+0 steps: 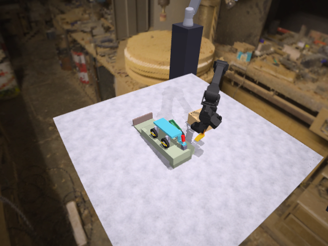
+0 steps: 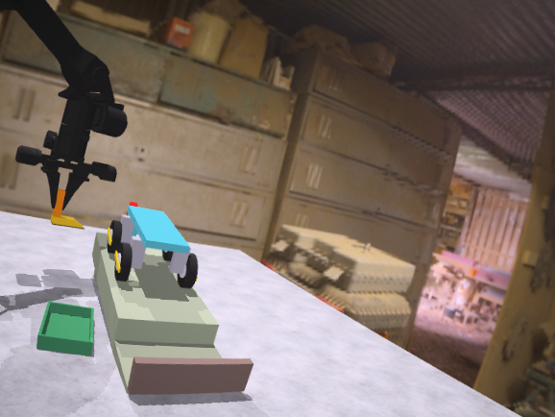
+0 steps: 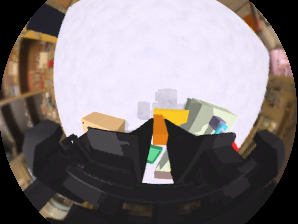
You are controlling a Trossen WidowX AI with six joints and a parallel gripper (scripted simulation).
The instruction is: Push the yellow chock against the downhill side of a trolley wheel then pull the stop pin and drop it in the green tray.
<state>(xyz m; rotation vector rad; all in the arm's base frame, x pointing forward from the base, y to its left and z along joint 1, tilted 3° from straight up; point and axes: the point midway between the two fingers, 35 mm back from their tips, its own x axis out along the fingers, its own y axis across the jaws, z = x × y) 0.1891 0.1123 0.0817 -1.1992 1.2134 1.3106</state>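
The yellow chock is 20 mm ahead of my gripper tip and 10 mm below it. From my gripper tip the other things lie so: pale green ramp (150 mm ahead, 140 mm to the right, 80 mm below); red-headed stop pin (140 mm ahead, 20 mm to the right); blue trolley (150 mm ahead, 140 mm to the right, 20 mm below).
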